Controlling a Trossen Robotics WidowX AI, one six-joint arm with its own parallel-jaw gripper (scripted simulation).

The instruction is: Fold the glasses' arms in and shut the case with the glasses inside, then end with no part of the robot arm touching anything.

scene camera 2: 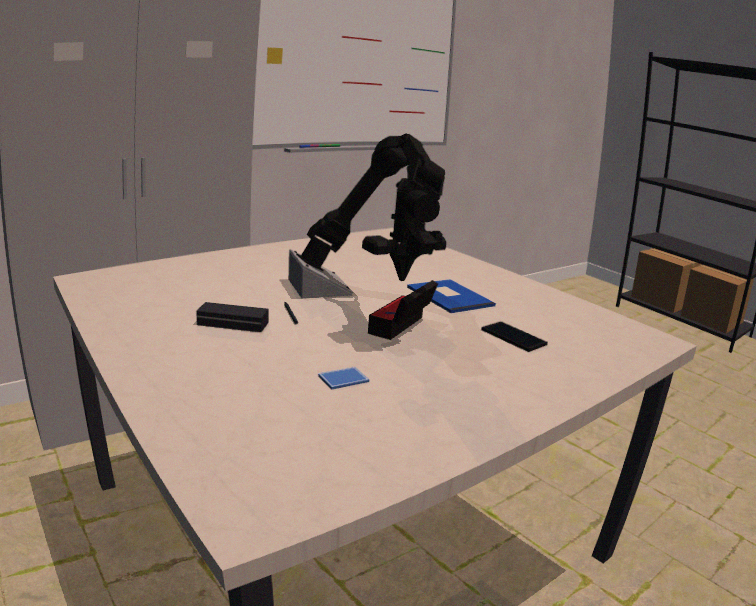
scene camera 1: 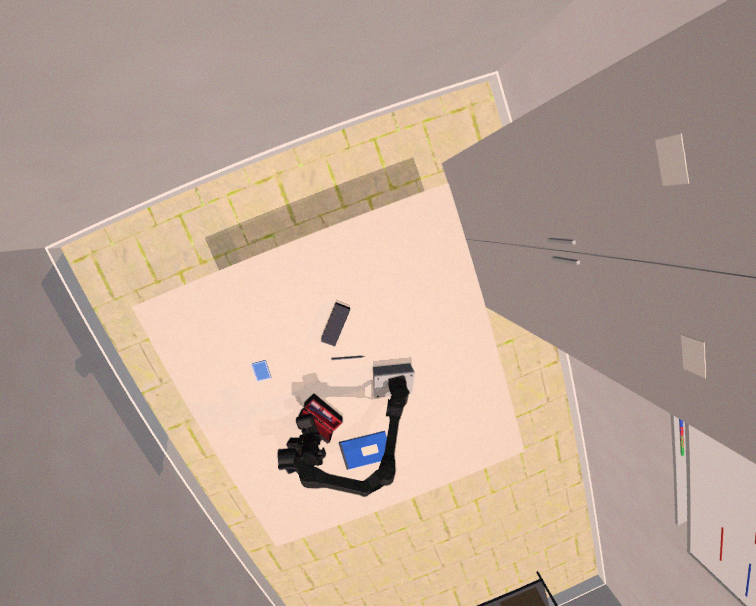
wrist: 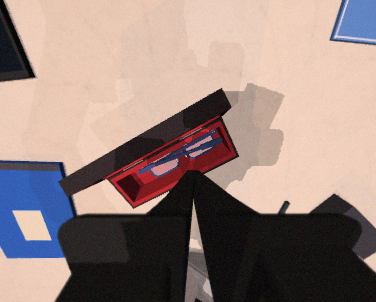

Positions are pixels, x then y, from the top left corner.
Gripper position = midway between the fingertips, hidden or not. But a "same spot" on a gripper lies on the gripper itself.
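Labels:
Gripper visible in scene camera 1 (312, 424), scene camera 2, the wrist view. Same spot on the gripper: (scene camera 2: 403, 262) and (wrist: 225, 204).

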